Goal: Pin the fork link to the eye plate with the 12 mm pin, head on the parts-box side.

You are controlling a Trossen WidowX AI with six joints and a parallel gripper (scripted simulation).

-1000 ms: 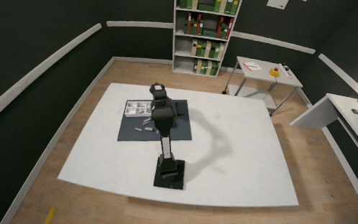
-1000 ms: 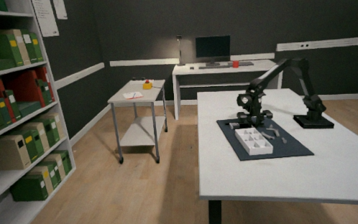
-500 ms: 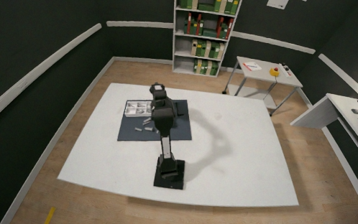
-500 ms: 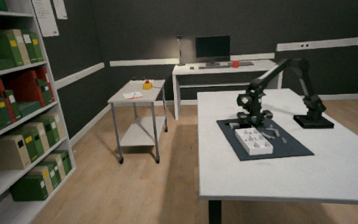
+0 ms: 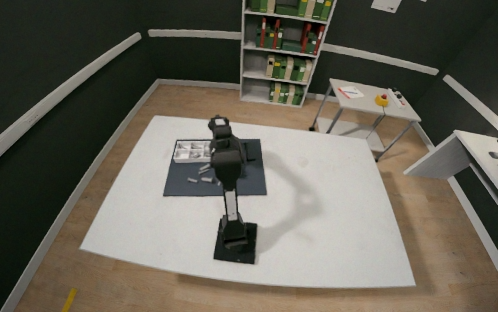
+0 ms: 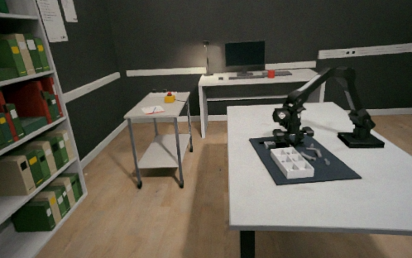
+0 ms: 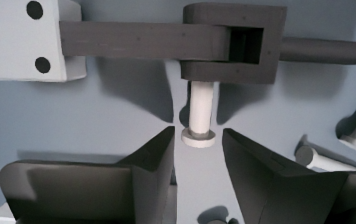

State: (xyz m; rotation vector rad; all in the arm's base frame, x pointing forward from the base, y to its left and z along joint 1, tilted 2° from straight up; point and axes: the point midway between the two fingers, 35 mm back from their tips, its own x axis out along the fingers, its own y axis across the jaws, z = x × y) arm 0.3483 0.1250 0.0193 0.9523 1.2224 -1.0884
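Now: the eye plate 5 cm to the right of my hand, 3 cm below it and 3 cm ahead of it. The rest, counted from my hand: dark blue mat 5 cm to the left, 5 cm below, 1 cm behind; grey block 10 cm ahead, 3 cm to the right, 3 cm below; pin 10 cm behind, 4 cm to the right, 4 cm below.
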